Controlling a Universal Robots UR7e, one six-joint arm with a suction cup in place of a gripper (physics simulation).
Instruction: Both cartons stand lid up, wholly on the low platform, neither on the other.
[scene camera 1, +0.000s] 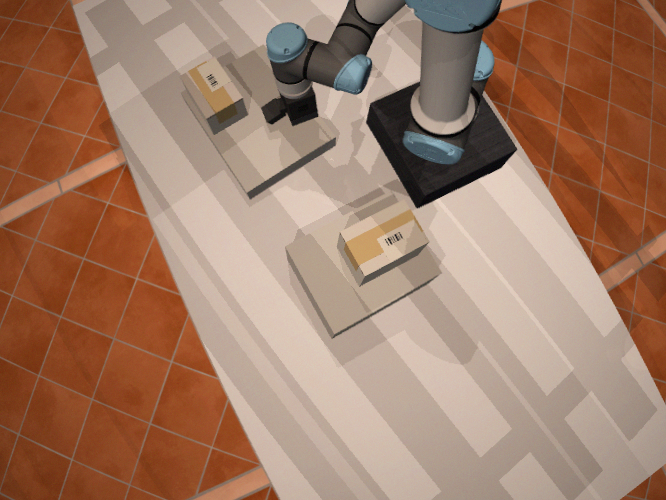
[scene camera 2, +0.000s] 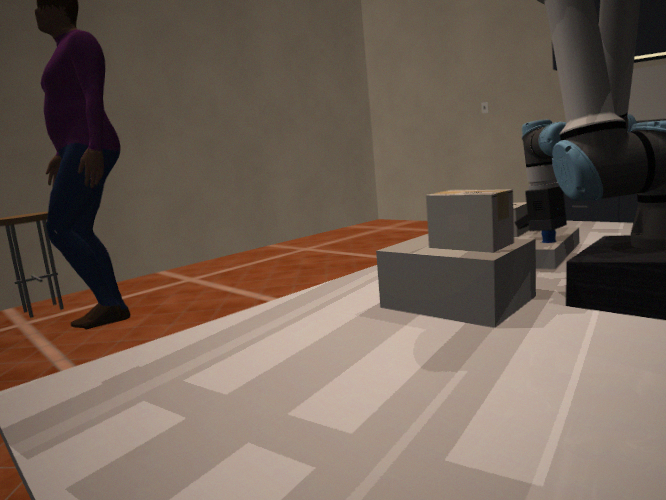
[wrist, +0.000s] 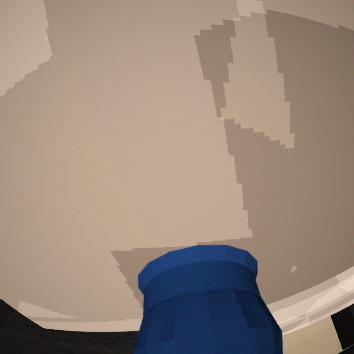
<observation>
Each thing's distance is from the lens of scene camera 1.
low platform (scene camera 1: 259, 154): 1.14 m
</observation>
